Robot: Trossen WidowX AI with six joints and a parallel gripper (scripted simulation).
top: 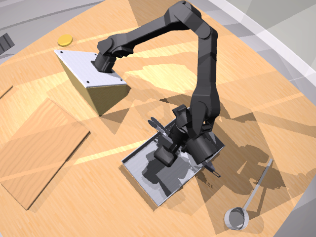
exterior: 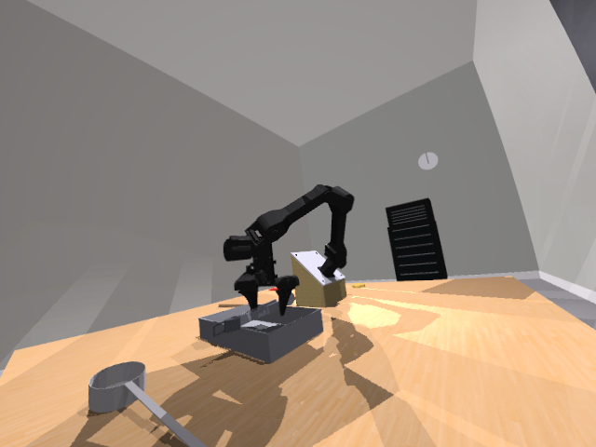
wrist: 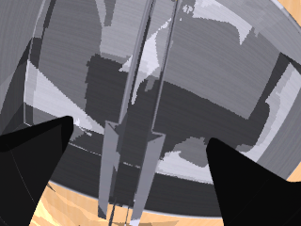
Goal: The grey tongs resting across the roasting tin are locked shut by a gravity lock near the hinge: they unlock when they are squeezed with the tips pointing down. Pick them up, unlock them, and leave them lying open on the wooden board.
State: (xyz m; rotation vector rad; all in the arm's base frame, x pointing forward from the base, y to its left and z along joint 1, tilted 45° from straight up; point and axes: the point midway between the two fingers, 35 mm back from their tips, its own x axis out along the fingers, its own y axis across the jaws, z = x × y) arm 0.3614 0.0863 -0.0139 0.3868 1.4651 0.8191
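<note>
The grey roasting tin is 2 cm to the right of my gripper tip, 2 cm below it and 2 cm ahead of it. The rest, counted from my gripper tip: wooden board 41 cm to the right, 29 cm behind, 4 cm below; then yellow disc 70 cm behind, 8 cm to the right, 4 cm below; then yellow lock piece 8 cm ahead, 2 cm to the left, 2 cm above.
</note>
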